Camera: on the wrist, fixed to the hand. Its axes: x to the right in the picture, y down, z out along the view.
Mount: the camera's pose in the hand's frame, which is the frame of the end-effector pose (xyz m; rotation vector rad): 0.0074 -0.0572 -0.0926 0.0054 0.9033 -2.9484
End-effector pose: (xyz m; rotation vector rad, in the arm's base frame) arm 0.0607 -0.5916 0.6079 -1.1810 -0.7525 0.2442
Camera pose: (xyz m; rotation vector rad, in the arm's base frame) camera 0.1142 -0.6786 0.6462 0.7778 -0.8412 -2.4174
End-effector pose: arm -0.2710 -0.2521 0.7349 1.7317 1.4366 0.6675
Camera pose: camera -0.3752 -0.2199 0.7394 -1.7661 2.3130 -0.4861
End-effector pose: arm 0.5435 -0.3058 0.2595 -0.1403 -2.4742 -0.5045
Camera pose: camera 0.5755 -0.3945 0.3144 2.7967 0.0307 -0.9090
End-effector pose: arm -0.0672 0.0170 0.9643 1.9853 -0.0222 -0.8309
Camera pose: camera -0.0272 0.1167 0.9453 -0.3500 -2.4146 0.5965
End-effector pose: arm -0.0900 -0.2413 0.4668 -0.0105 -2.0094 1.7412
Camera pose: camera -0.0466 -0.1637 0.5300 1.0938 0.0980 -0.4453
